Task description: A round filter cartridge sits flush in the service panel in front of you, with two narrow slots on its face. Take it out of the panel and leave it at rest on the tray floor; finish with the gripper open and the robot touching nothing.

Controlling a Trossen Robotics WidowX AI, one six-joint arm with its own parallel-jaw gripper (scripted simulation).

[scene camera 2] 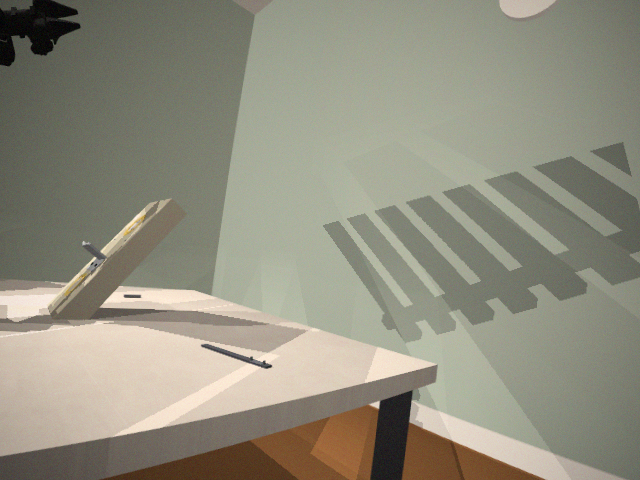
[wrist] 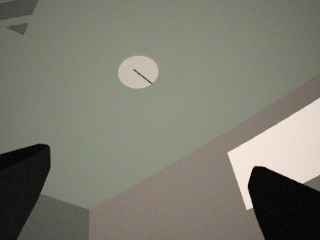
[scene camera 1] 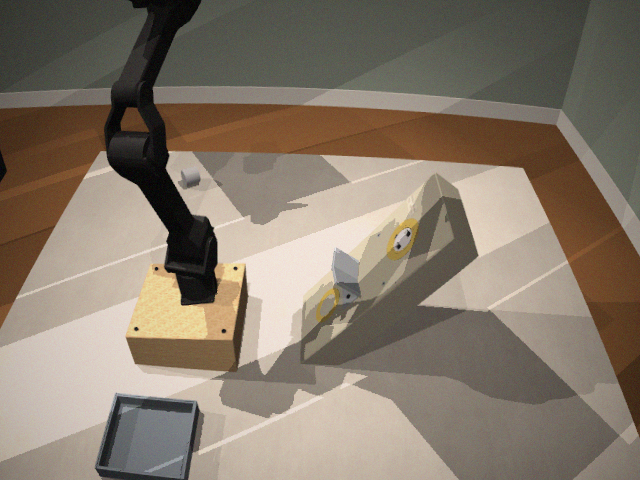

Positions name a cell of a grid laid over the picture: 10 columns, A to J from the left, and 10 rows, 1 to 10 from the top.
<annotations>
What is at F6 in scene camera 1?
A grey flap.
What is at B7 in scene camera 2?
A beige service panel.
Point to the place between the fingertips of my gripper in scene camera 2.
B1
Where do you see a beige service panel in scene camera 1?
At G6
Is my gripper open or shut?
Open.
</annotations>
